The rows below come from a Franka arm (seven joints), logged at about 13 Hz.
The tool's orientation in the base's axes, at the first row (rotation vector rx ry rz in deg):
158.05, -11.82, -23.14
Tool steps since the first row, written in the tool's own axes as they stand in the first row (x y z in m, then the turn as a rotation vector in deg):
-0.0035, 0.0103, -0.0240, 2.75, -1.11, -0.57
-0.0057, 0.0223, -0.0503, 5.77, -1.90, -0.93
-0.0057, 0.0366, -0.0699, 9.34, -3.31, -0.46
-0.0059, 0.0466, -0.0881, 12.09, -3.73, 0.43
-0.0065, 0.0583, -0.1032, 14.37, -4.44, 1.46
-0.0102, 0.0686, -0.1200, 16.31, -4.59, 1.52
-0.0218, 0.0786, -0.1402, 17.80, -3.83, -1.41
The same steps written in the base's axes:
0.0030, -0.0014, 0.0261, 2.88, 0.69, -0.57
0.0077, -0.0039, 0.0546, 5.93, 0.96, -1.29
0.0123, -0.0110, 0.0774, 9.31, 1.45, -3.11
0.0167, -0.0146, 0.0974, 11.69, 1.03, -4.75
0.0196, -0.0206, 0.1153, 13.61, 0.94, -6.51
0.0202, -0.0242, 0.1350, 15.44, 0.69, -7.10
0.0144, -0.0249, 0.1596, 17.67, 0.62, -4.57

